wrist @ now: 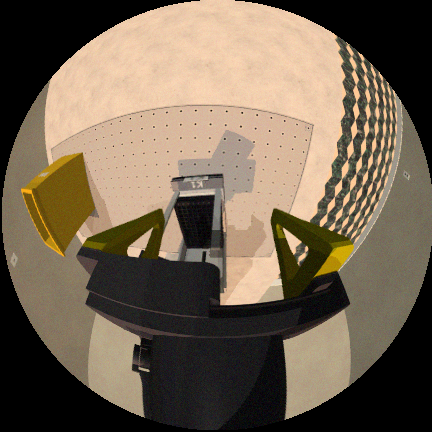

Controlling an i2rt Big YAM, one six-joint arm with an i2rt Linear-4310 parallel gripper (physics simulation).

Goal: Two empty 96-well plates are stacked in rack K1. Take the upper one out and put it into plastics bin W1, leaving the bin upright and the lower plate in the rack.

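Places are measured from the arm's base along level axes (x left, y ahead, z down), in metres.
Pixels of known places: gripper, between the fingertips: [217, 214].
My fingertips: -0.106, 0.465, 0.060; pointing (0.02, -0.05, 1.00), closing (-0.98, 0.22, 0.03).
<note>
Behind a point stands the place of what it marks, as x, y, z.
Rack K1 [198, 185] {-0.081, 0.408, 0.206}, grey with its label at the far end, stands near the middle of the wrist view. A black 96-well plate [195, 220] {-0.087, 0.351, 0.176} sits in it, seen from above at a steep slant. Whether a second plate lies under it cannot be told from here. The yellow plastics bin W1 [67, 202] {0.220, 0.361, 0.134} stands upright at the left, apart from the rack. My gripper [217, 214] {-0.106, 0.465, 0.060} is open and empty, with its two yellow-green fingers wide apart. The rack shows between the fingers, closer to the left one. The black gripper body hides the rack's near end.
A board with rows of holes [287, 175] {-0.242, 0.465, 0.223} lies under the rack on the pale table [200, 60] {-0.033, 0.645, 0.236}. A dark diamond-patterned strip [347, 150] runs along the right side. Shadows fall on the board behind and right of the rack.
</note>
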